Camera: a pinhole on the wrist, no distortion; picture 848 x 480 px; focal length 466.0 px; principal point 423.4 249.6 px. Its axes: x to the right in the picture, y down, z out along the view. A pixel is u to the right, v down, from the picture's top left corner.
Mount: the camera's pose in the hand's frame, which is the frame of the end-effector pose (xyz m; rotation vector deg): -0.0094 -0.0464 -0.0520 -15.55 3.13 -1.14
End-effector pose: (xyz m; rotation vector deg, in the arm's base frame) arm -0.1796 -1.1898 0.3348 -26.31 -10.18 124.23
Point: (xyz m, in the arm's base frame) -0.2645 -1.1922 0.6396
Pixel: 364 150
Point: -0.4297 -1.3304 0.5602
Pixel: 363 421
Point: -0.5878 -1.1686 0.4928
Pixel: 616 454
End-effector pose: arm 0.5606 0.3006 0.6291 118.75 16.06 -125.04
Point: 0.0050 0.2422 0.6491
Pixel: 413 107
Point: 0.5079 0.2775 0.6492
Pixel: 362 347
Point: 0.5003 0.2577 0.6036
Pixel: 519 394
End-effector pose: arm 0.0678 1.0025 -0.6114 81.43 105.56 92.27
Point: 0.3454 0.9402 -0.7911
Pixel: outside the picture
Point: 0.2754 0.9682 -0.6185
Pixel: 143 428
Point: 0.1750 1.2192 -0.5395
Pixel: 677 365
